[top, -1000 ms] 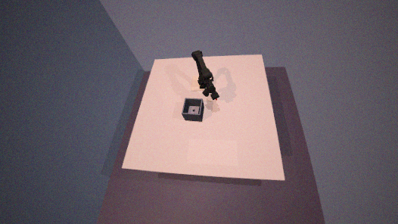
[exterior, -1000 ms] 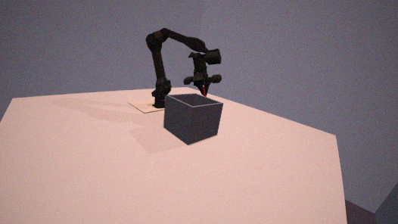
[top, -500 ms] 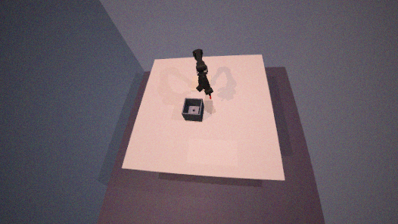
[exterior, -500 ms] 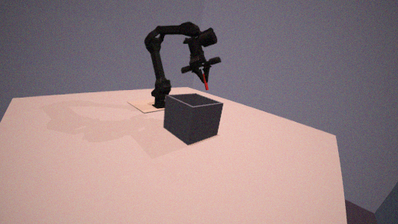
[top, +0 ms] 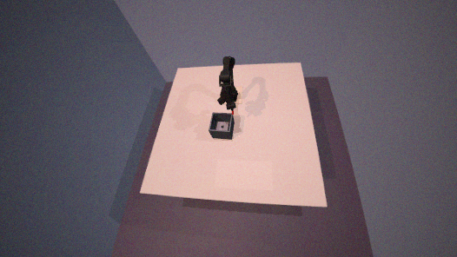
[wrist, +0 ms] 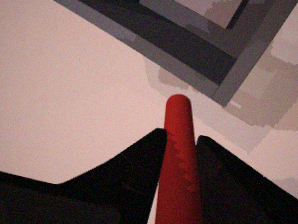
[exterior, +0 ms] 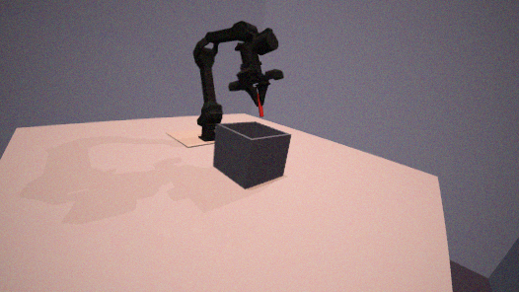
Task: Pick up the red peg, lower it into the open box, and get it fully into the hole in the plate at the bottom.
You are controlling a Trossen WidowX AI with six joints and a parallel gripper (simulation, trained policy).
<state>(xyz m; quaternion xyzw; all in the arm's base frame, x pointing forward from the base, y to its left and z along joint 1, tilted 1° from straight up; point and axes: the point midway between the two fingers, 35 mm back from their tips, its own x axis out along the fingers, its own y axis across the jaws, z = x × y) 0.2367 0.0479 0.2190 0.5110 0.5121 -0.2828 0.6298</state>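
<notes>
Right now the pale plate is 15 cm below my gripper tip, 8 cm to the right of it and 7 cm ahead of it. The rest, counted from my gripper tip: red peg: right at my gripper tip.
</notes>
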